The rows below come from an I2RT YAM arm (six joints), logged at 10 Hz.
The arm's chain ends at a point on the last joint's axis. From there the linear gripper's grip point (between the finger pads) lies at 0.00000 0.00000 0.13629 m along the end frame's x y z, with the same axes.
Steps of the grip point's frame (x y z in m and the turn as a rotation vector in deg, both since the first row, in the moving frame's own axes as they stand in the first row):
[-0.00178 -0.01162 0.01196 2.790 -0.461 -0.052]
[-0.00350 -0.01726 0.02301 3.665 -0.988 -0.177]
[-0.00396 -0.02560 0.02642 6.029 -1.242 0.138]
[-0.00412 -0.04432 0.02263 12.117 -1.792 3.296]
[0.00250 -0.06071 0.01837 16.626 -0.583 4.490]
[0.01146 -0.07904 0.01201 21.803 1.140 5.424]
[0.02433 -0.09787 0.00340 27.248 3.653 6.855]
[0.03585 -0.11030 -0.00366 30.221 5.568 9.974]
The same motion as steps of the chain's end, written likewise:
[-0.00068 -0.00499 0.01213 2.790 -0.461 -0.052]
[-0.00114 -0.00855 0.02331 3.665 -0.988 -0.177]
[-0.00103 -0.01128 0.02721 6.029 -1.242 0.138]
[-0.00072 -0.01561 0.02573 12.117 -1.792 3.296]
[0.00233 -0.02170 0.02407 16.626 -0.583 4.490]
[0.00639 -0.02863 0.02178 21.803 1.140 5.424]
[0.01219 -0.03617 0.01877 27.248 3.653 6.855]
[0.01720 -0.04329 0.01543 30.221 5.568 9.974]

